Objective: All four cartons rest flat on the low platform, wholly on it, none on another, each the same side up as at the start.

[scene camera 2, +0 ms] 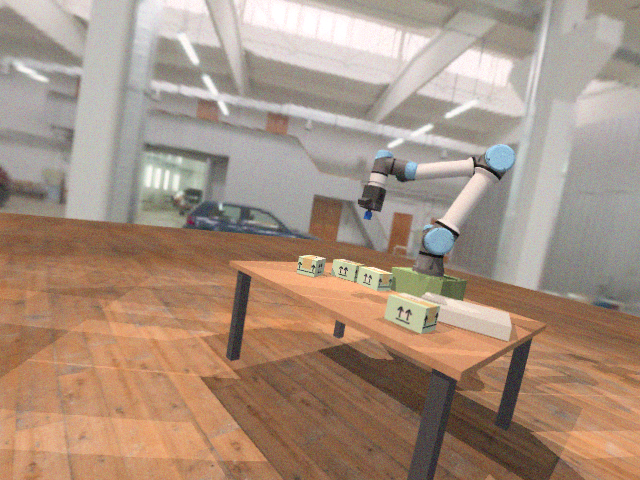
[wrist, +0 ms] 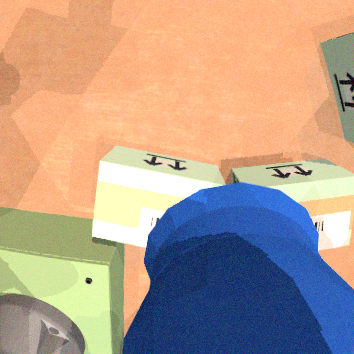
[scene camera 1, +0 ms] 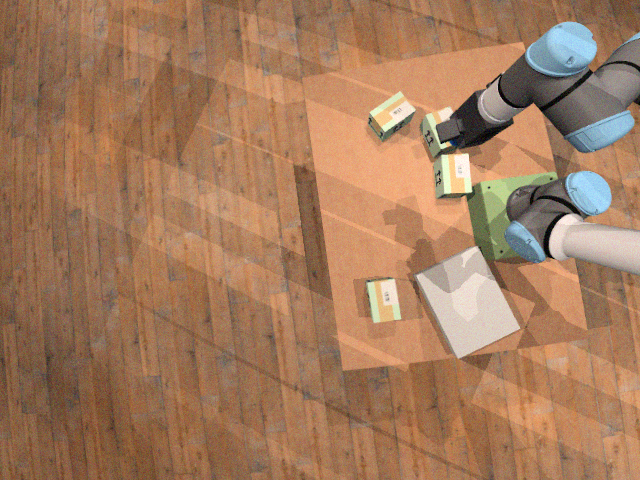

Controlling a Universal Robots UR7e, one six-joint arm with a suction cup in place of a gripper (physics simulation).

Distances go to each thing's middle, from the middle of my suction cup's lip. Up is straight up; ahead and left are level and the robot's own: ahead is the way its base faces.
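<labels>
I see the low white platform [scene camera 1: 471, 311], and it is 480 mm to the left of my suction cup, 70 mm behind it and 300 mm below it.
</labels>
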